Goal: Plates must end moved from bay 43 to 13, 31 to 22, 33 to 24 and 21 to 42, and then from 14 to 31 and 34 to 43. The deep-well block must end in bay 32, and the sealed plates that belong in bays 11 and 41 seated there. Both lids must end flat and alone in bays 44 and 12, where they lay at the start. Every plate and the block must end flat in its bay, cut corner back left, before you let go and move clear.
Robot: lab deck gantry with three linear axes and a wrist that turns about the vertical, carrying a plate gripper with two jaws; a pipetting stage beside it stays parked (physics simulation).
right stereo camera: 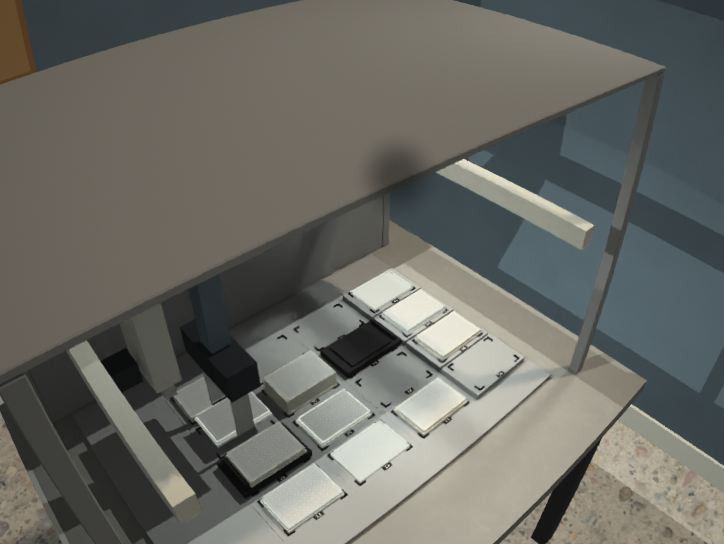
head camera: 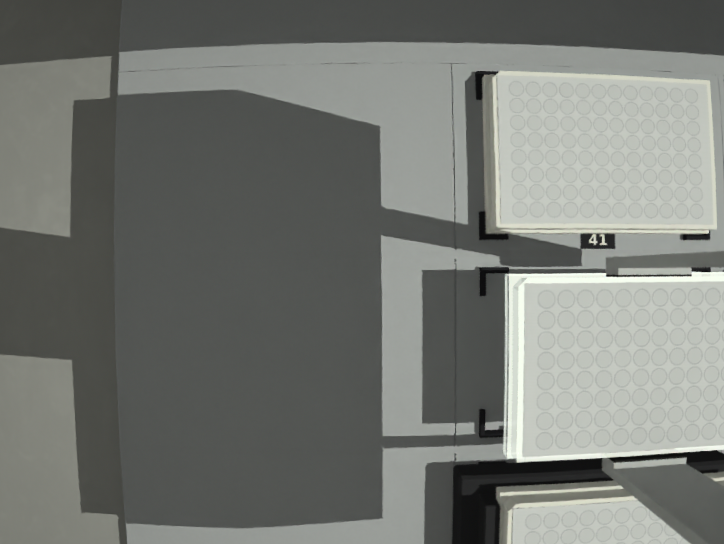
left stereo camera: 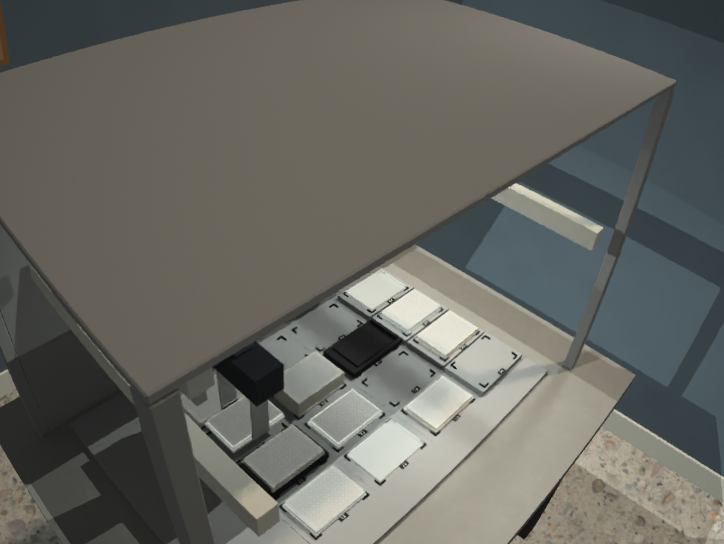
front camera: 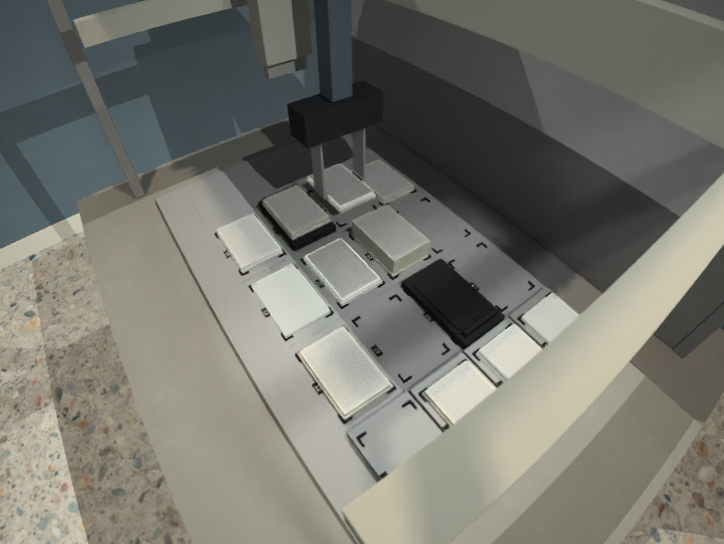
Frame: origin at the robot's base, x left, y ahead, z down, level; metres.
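Seen in the pictures: gripper, fingertip midpoint: (right stereo camera: 232, 415) (head camera: 641, 364) (left stereo camera: 244, 419) (front camera: 340, 186); robot's base, origin of the base link: (right stereo camera: 289, 534) (left stereo camera: 316, 537) (front camera: 216, 234).
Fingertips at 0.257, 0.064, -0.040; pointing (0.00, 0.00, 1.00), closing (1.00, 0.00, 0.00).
Note:
Offsets run from my fingertips to a thing's middle, as dx, dy, dz.
My gripper (front camera: 340, 186) (head camera: 654, 366) (left stereo camera: 242, 421) (right stereo camera: 230, 415) is shut on a white well plate, held level a little above bay 31. Its jaws touch the plate's long sides. A plate @(+0.107, +0.000, +0.032) (front camera: 383, 180) (head camera: 602, 152) sits in bay 41. A plate @(-0.107, +0.000, +0.010) (front camera: 296, 211) (left stereo camera: 283, 456) sits on a black base in bay 21. The deep-well block @(+0.000, +0.164, +0.019) (front camera: 390, 233) (left stereo camera: 311, 380) stands in bay 32. Plates lie in bays 11, 22, 13, 24 and 34; the bay 34 plate @(+0.000, +0.492, +0.018) (front camera: 509, 353) is flat. Flat lids lie in bay 12, one lid @(-0.214, +0.164, +0.036) (front camera: 290, 299), and bay 44, another lid @(+0.107, +0.492, +0.021) (front camera: 550, 318).
An empty black base @(+0.001, +0.332, +0.024) (front camera: 453, 301) (left stereo camera: 362, 346) stands in bay 33, behind bay 23. The pipetting stage (front camera: 279, 35) hangs beside my gripper's column. A pale beam (front camera: 526, 409) crosses the front view. The black base at bay 21 stands close to one jaw.

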